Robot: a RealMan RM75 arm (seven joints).
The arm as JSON. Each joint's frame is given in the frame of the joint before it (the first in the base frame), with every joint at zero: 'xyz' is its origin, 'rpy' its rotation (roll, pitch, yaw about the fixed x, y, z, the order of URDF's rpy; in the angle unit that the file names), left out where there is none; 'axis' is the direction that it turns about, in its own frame. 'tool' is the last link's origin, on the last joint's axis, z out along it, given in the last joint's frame.
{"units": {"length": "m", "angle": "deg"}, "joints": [
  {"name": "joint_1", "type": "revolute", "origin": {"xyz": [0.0, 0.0, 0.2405]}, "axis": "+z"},
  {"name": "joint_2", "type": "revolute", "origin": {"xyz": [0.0, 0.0, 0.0], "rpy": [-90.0, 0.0, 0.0]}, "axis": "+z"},
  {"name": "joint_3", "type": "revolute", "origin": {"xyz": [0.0, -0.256, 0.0], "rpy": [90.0, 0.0, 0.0]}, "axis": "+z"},
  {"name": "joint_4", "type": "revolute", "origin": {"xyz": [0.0, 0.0, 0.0], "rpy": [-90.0, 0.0, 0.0]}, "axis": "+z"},
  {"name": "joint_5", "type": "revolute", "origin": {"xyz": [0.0, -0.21, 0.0], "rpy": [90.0, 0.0, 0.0]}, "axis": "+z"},
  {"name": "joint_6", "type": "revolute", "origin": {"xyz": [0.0, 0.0, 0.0], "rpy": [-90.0, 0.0, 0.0]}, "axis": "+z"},
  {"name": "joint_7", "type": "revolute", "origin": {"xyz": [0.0, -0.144, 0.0], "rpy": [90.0, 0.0, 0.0]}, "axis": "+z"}
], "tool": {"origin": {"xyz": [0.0, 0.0, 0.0]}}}
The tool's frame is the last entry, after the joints.
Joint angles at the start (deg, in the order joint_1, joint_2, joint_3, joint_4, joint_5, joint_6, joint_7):
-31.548, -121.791, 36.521, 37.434, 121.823, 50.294, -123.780
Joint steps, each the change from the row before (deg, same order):
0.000, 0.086, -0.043, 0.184, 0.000, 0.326, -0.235
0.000, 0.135, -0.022, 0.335, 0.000, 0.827, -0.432
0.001, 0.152, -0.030, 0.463, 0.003, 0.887, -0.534
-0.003, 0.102, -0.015, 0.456, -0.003, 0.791, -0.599
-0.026, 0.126, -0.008, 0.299, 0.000, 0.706, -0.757
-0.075, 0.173, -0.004, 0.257, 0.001, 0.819, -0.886
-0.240, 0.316, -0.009, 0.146, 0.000, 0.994, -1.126
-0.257, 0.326, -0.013, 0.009, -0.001, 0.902, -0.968
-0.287, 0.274, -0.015, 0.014, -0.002, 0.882, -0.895
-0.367, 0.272, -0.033, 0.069, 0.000, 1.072, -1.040
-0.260, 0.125, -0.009, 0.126, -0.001, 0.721, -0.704
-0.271, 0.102, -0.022, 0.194, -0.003, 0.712, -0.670
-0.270, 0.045, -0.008, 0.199, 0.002, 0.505, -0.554
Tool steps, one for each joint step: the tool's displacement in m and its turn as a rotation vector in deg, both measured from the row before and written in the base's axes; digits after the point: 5 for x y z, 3 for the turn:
0.00048, 0.00027, 0.00120, -0.004, -0.195, -0.062
0.00146, 0.00017, 0.00153, -0.228, -0.472, -0.248
0.00168, 0.00040, 0.00218, -0.170, -0.491, -0.263
0.00173, 0.00038, 0.00184, -0.144, -0.526, -0.180
0.00143, 0.00026, 0.00143, -0.182, -0.646, 0.024
0.00174, 0.00038, 0.00146, -0.273, -0.770, 0.035
0.00250, 0.00108, 0.00193, -0.398, -0.961, 0.022
0.00221, 0.00096, 0.00155, -0.437, -0.859, 0.016
0.00256, 0.00102, 0.00118, -0.460, -0.832, -0.052
0.00349, 0.00127, 0.00121, -0.565, -0.996, -0.126
0.00277, 0.00094, 0.00066, -0.377, -0.667, -0.138
0.00300, 0.00108, 0.00081, -0.334, -0.625, -0.195
0.00285, 0.00121, 0.00060, -0.225, -0.477, -0.191

